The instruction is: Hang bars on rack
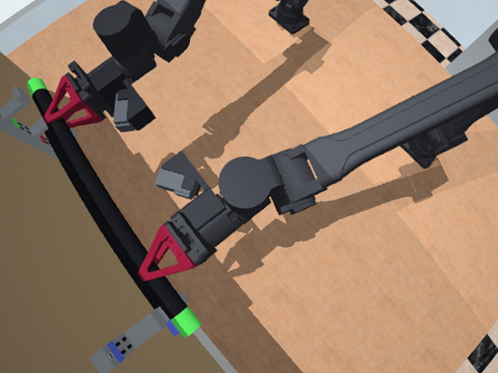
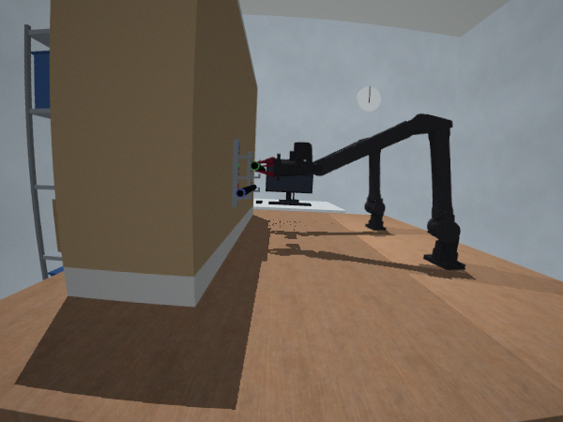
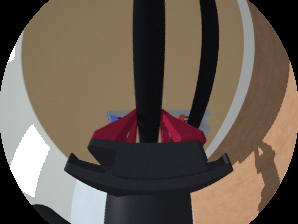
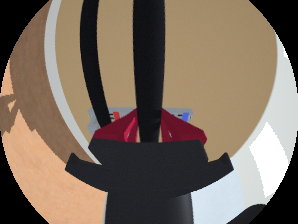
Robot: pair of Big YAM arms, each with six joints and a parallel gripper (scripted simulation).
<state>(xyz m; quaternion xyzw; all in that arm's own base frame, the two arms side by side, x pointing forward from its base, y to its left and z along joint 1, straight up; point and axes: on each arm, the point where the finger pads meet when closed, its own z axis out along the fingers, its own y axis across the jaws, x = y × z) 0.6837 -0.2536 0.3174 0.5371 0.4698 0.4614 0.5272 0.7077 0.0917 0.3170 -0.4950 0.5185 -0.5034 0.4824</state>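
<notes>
Right now my left hand is 150 mm to the left of the green-ended bar. Round my left hand: brown wall (230 mm ahead, 140 mm to the right, 130 mm above); blue-ended bar (150 mm to the right, 100 mm below, 50 mm ahead).
</notes>
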